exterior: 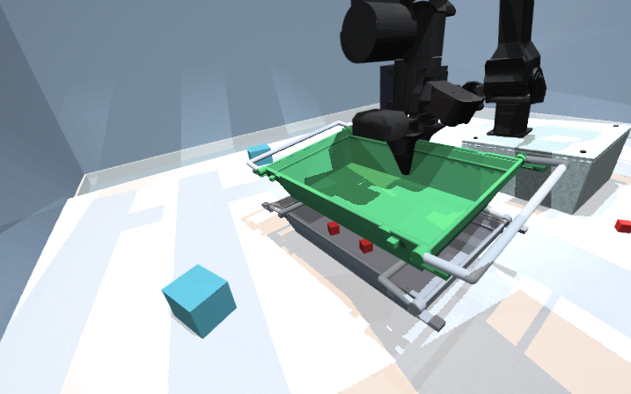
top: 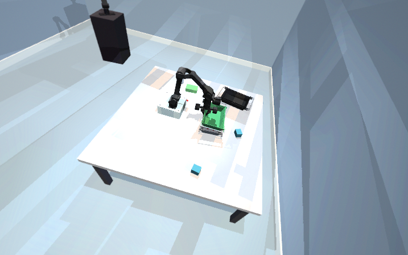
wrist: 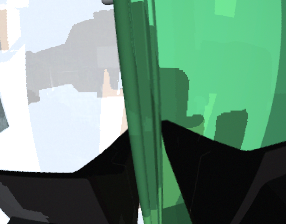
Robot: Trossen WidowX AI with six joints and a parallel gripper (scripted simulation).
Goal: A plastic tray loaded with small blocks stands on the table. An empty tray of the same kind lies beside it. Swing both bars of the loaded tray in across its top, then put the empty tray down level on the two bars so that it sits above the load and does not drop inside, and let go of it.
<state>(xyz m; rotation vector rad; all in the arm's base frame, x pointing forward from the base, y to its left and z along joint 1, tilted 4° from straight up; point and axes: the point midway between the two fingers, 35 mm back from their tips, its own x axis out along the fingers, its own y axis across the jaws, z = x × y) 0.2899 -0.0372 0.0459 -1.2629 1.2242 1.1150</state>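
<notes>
Right now my gripper tip is 8 cm short of the green tray and 3 cm below it. The rest, counted from my gripper tip: green block (18 cm behind, 43 cm to the left, 7 cm below); then red block (19 cm behind, 24 cm to the left, 9 cm below).
</notes>
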